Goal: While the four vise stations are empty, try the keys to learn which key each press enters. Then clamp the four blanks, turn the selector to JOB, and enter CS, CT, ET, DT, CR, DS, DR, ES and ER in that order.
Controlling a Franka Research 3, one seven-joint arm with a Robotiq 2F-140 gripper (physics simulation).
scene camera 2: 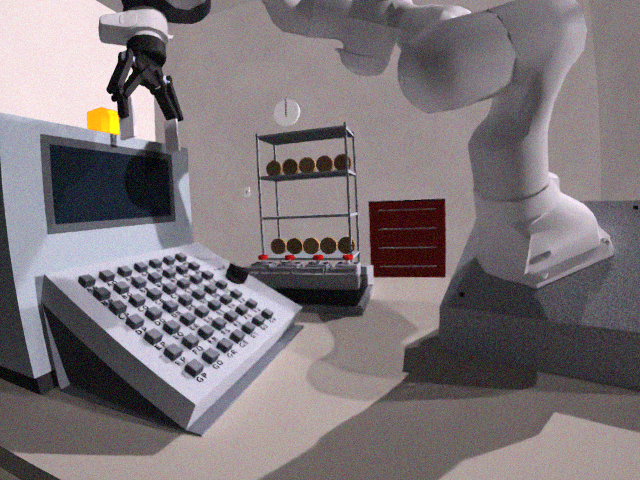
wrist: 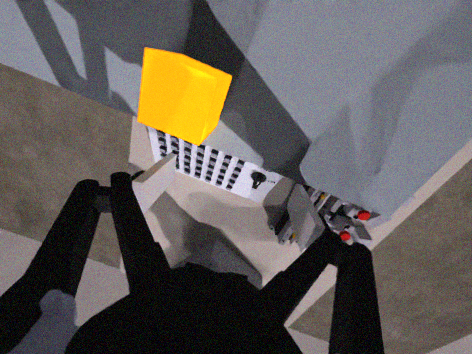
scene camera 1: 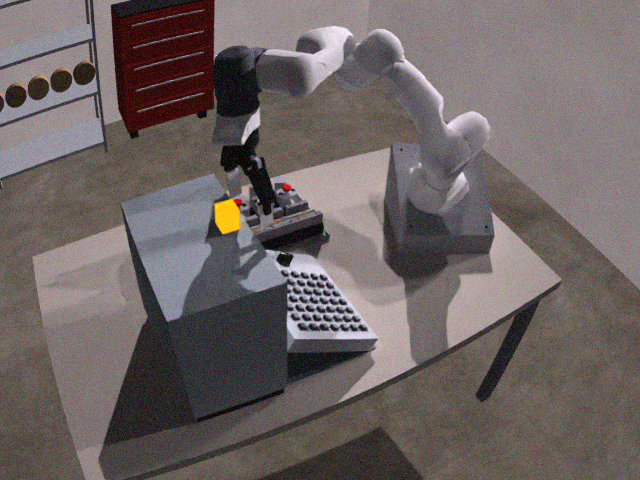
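My gripper [scene camera 1: 250, 200] [scene camera 2: 149, 139] [wrist: 233, 181] is open and empty, high beside the yellow block and near the console's top edge. The sloped key panel [scene camera 1: 330, 344] [scene camera 2: 129, 356] [wrist: 243, 189] carries rows of dark keys, with printed labels such as GP and GQ readable in scene camera 2. The black selector knob [scene camera 1: 284, 258] [scene camera 2: 237, 273] [wrist: 258, 179] is on the panel; its setting is unreadable. The vise fixture [scene camera 1: 294, 225] [scene camera 2: 320, 279] has red-topped stations and is partly hidden in scene camera 1 and the wrist view. I cannot make out the blanks.
The tall grey console [scene camera 1: 232, 351] [scene camera 2: 20, 232] [wrist: 410, 100] stands behind the panel; its screen [scene camera 2: 98, 186] is dark. A yellow block [scene camera 1: 227, 217] [scene camera 2: 103, 120] [wrist: 180, 95] is on its top. The arm's base [scene camera 1: 439, 242] is across the table. A shelf rack and red cabinet [scene camera 1: 165, 67] [scene camera 2: 406, 237] stand beyond.
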